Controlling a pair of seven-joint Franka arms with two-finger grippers.
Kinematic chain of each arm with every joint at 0, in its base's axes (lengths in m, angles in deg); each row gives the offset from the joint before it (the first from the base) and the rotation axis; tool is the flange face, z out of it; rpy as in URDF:
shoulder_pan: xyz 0 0 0.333 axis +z
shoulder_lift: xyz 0 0 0 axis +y
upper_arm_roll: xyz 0 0 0.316 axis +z
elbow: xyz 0.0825 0 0 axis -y
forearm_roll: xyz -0.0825 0 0.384 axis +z
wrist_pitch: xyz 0 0 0 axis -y
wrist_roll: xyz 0.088 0 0 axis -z
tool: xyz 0 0 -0.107 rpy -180 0 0
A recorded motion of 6 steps. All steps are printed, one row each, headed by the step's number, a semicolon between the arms.
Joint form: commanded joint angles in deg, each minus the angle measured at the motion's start. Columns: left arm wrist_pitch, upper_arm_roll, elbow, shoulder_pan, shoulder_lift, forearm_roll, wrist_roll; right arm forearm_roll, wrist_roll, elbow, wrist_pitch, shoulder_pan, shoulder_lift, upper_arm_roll.
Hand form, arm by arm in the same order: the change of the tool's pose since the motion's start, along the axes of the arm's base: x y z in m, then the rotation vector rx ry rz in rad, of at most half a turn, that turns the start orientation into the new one. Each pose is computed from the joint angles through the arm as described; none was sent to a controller.
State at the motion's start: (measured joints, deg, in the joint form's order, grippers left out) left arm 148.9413 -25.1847 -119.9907 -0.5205 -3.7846 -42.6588 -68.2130; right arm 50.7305 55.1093 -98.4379 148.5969 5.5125 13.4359 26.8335
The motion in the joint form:
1: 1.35 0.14 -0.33 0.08 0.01 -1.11 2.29; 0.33 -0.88 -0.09 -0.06 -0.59 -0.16 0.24
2: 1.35 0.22 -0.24 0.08 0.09 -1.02 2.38; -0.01 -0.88 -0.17 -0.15 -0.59 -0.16 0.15
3: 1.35 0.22 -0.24 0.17 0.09 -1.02 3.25; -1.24 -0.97 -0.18 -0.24 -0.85 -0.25 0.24
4: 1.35 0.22 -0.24 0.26 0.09 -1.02 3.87; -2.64 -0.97 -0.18 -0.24 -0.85 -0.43 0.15
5: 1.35 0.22 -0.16 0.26 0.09 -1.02 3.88; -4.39 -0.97 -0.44 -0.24 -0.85 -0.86 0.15
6: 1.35 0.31 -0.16 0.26 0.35 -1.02 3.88; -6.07 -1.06 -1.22 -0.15 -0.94 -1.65 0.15
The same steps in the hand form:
1: 0.0017 0.0045 -0.0008 0.0018 -0.0285 -0.0024; 0.0012 -0.0039 0.0010 -0.0004 -0.0093 0.0014
2: 0.0025 0.0051 -0.0007 0.0029 -0.0300 -0.0029; 0.0014 -0.0045 0.0001 -0.0062 -0.0103 0.0033
3: 0.0028 0.0059 -0.0007 0.0091 -0.0384 -0.0124; 0.0019 -0.0060 0.0013 -0.0232 -0.0229 0.0100
4: 0.0032 0.0067 -0.0007 0.0135 -0.0444 -0.0187; 0.0017 -0.0066 0.0035 -0.0425 -0.0387 0.0169
5: 0.0034 0.0066 0.0000 0.0130 -0.0458 -0.0188; -0.0003 -0.0063 0.0061 -0.0682 -0.0580 0.0279
6: 0.0045 0.0074 -0.0024 0.0129 -0.0412 -0.0173; -0.0039 -0.0073 0.0080 -0.0975 -0.0773 0.0377

